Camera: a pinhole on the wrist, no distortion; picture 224 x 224 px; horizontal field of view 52.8 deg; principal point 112.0 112.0 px. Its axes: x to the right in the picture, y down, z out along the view. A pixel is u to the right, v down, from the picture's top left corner.
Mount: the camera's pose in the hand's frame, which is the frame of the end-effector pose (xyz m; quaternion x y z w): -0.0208 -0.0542 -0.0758 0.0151 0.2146 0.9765 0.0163
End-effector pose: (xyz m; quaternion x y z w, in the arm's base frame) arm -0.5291 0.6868 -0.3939 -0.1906 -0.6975 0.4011 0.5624
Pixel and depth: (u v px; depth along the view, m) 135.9 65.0 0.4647
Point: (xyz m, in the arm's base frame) -0.8440 0.6841 -0.6179
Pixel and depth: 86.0 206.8 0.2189
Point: -0.6742 0.6100 -0.3585
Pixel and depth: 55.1 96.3 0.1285
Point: -0.5692 0.6900 -0.3901
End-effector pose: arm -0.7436 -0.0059 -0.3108 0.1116 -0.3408 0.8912 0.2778
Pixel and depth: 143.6 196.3 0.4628
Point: -0.6711 -0.3073 -0.0204
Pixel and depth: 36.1 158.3 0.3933
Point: -0.8605 -0.1826 -0.0486
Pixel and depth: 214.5 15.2 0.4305
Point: -0.7526 -0.4345 -0.3715
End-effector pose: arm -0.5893 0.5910 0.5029 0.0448 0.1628 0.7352 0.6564
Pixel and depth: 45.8 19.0 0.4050
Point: -0.7931 0.7228 0.7703
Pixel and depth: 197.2 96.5 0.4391
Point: -0.6341 0.4675 0.8725
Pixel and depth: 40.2 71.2 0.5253
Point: -0.7453 0.7990 0.8882
